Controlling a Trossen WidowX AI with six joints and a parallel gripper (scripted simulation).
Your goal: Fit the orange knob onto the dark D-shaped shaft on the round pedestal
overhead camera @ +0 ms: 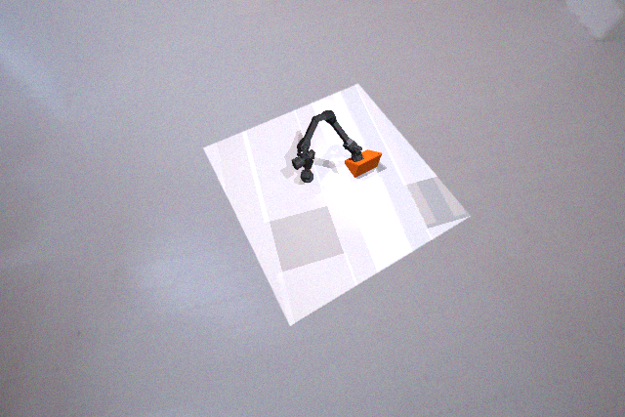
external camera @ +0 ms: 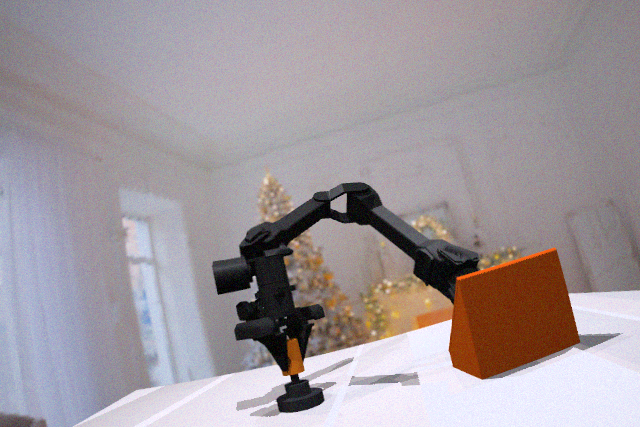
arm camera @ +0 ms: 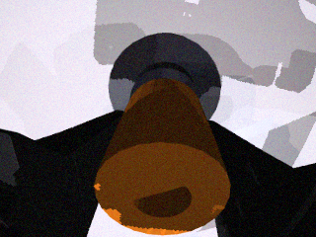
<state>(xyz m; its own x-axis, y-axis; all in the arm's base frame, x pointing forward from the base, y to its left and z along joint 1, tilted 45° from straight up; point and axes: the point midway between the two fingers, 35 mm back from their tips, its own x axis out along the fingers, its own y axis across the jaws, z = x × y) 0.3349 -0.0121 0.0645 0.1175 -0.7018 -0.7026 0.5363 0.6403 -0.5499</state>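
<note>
Right now the orange knob is 20 mm above my gripper tip. The rest, counted from my gripper tip: dark pedestal (40 mm below).
</note>
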